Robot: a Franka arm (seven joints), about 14 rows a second.
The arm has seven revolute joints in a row. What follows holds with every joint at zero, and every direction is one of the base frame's.
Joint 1 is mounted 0.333 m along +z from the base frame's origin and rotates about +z.
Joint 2 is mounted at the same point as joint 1 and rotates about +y.
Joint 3 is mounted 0.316 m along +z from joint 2 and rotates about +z.
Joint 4 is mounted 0.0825 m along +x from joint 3 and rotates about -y.
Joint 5 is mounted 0.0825 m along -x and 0.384 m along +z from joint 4 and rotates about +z.
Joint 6 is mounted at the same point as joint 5 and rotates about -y.
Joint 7 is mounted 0.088 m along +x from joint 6 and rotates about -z.
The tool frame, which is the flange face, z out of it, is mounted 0.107 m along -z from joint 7; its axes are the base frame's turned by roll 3.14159, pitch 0 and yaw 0 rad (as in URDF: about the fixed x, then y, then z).
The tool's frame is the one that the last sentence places.
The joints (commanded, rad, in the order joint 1, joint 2, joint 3, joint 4, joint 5, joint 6, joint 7), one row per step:
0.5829 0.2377 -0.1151 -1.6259 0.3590 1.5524 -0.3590
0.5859 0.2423 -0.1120 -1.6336 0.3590 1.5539 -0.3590
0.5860 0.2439 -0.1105 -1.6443 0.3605 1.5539 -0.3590
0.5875 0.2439 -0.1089 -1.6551 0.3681 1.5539 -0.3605
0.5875 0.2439 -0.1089 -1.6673 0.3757 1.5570 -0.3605
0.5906 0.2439 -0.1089 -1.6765 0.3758 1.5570 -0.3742
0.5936 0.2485 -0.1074 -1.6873 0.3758 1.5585 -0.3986
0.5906 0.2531 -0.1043 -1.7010 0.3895 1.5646 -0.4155
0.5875 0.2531 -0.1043 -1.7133 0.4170 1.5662 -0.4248
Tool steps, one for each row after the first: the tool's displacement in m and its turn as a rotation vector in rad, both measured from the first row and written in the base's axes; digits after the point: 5 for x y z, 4 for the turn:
-0.00215 0.00276 -0.00612 -0.0049 0.0098 0.0053
-0.00397 0.00286 -0.01177 -0.0091 0.0214 0.0062
-0.00672 0.00417 -0.01627 -0.0067 0.0343 0.0079
-0.00838 0.00391 -0.02123 -0.0048 0.0456 0.0042
-0.01073 0.00464 -0.02524 -0.0032 0.0516 0.0192
-0.01319 0.00614 -0.03261 0.0006 0.0602 0.0444
-0.01466 0.00650 -0.04056 0.0135 0.0742 0.0521
-0.01641 0.00640 -0.04479 0.0361 0.0932 0.0464

